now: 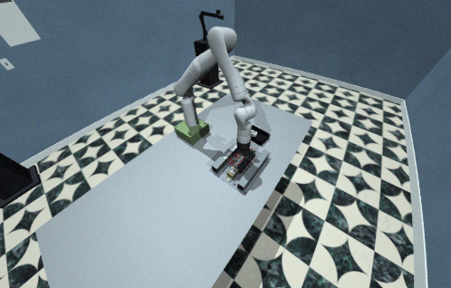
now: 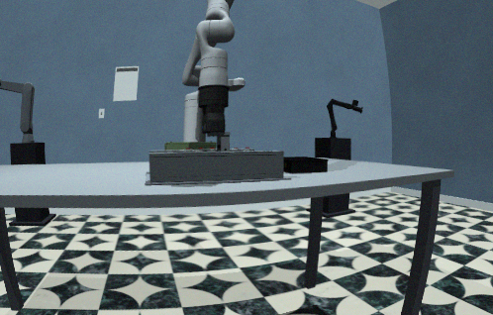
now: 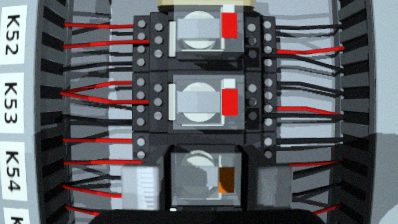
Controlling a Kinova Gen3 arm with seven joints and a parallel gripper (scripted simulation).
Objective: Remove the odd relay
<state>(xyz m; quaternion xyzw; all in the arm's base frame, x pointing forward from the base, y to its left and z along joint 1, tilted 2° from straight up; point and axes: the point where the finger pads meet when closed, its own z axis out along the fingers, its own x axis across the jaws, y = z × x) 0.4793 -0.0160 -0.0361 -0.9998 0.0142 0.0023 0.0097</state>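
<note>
The K54 relay is 10 mm below my hand. Round my hand: K52 relay (60 mm to the left, 10 mm below); relay panel (40 mm to the right, 30 mm below); K53 relay (30 mm to the left, 10 mm below).
</note>
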